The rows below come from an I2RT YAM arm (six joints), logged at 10 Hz.
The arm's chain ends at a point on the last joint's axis. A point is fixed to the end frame.
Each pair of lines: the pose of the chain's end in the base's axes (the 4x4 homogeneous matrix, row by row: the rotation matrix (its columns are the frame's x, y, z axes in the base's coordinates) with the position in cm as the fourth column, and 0 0 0 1 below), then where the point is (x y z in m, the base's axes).
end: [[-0.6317 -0.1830 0.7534 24.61], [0.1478 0.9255 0.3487 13.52], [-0.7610 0.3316 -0.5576 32.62], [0 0 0 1]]
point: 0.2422 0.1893 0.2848
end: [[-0.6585 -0.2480 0.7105 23.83], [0.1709 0.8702 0.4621 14.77], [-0.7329 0.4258 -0.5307 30.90], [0 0 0 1]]
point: 0.2292 0.2051 0.2733
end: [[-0.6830 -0.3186 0.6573 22.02], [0.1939 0.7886 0.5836 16.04], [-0.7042 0.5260 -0.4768 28.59], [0 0 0 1]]
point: 0.2054 0.2205 0.2572
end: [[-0.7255 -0.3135 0.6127 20.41], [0.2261 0.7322 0.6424 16.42], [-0.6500 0.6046 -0.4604 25.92], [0 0 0 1]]
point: 0.1859 0.2258 0.2363
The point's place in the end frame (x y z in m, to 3 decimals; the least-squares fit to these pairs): 0.042 0.037 0.039
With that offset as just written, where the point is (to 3 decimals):
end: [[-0.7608 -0.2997 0.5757 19.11], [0.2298 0.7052 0.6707 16.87], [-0.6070 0.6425 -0.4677 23.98], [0 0 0 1]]
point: 0.171 0.231 0.220
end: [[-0.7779 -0.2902 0.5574 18.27], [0.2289 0.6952 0.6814 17.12], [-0.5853 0.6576 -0.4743 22.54], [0 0 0 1]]
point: 0.161 0.233 0.207
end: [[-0.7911 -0.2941 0.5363 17.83], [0.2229 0.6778 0.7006 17.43], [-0.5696 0.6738 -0.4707 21.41], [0 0 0 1]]
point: 0.155 0.236 0.197
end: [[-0.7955 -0.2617 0.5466 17.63], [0.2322 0.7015 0.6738 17.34], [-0.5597 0.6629 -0.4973 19.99], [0 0 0 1]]
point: 0.155 0.235 0.182
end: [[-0.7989 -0.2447 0.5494 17.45], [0.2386 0.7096 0.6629 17.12], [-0.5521 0.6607 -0.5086 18.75], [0 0 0 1]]
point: 0.153 0.233 0.169
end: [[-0.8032 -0.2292 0.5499 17.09], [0.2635 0.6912 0.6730 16.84], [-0.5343 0.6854 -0.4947 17.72], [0 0 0 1]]
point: 0.150 0.231 0.161
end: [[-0.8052 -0.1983 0.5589 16.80], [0.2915 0.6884 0.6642 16.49], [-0.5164 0.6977 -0.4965 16.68], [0 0 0 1]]
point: 0.149 0.229 0.152
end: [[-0.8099 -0.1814 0.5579 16.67], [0.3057 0.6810 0.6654 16.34], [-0.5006 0.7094 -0.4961 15.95], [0 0 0 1]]
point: 0.148 0.227 0.145
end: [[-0.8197 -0.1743 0.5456 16.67], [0.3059 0.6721 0.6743 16.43], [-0.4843 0.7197 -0.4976 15.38], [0 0 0 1]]
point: 0.147 0.228 0.141
